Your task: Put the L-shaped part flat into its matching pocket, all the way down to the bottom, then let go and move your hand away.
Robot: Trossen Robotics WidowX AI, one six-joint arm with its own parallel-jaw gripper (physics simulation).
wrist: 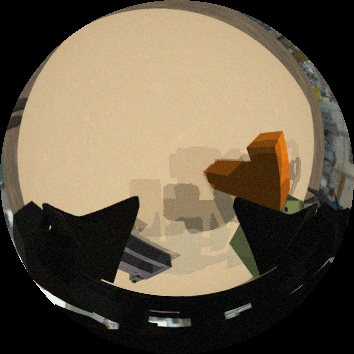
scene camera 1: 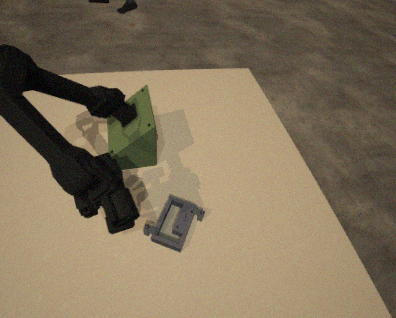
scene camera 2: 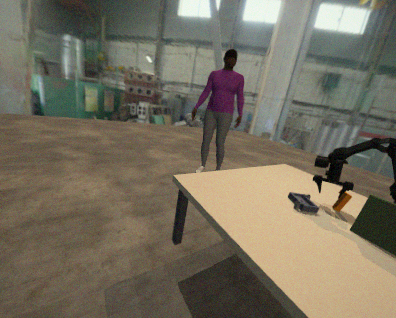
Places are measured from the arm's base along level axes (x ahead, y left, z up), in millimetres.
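Pixels of known places: gripper, fingertip midpoint: (wrist: 188,202) (scene camera 2: 328,195); arm's base, link origin: (scene camera 1: 129,115).
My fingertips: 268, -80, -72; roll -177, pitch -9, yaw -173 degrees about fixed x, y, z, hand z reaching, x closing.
Ahead of a thing's pixels: the offset from my fingertips to its top centre, as dx, dy, dz. Level surfaces: height alone.
The orange L-shaped part {-54, -36, +46} (scene camera 2: 342,202) (wrist: 270,172) stands upright on the table; in scene camera 1 it is hidden under the arm. The grey-blue holder with the pocket {+74, +156, -19} (scene camera 1: 166,242) (scene camera 2: 304,204) (wrist: 145,262) lies on the table, with small lugs on two sides. My gripper (scene camera 2: 330,192) (wrist: 188,202) is open and empty above the table. In the wrist view the part is mostly beyond the right fingertip, and the left finger covers some of the holder. In scene camera 1 the wrist hides the fingertips.
A green wedge-shaped block (scene camera 1: 144,152) (scene camera 2: 377,225) (wrist: 242,251) stands behind the part and holder, with a black jointed piece (scene camera 1: 102,101) reaching over its sloped face. A person in purple (scene camera 2: 225,92) stands beyond the table {dz -67} (scene camera 1: 280,200) (scene camera 2: 240,210).
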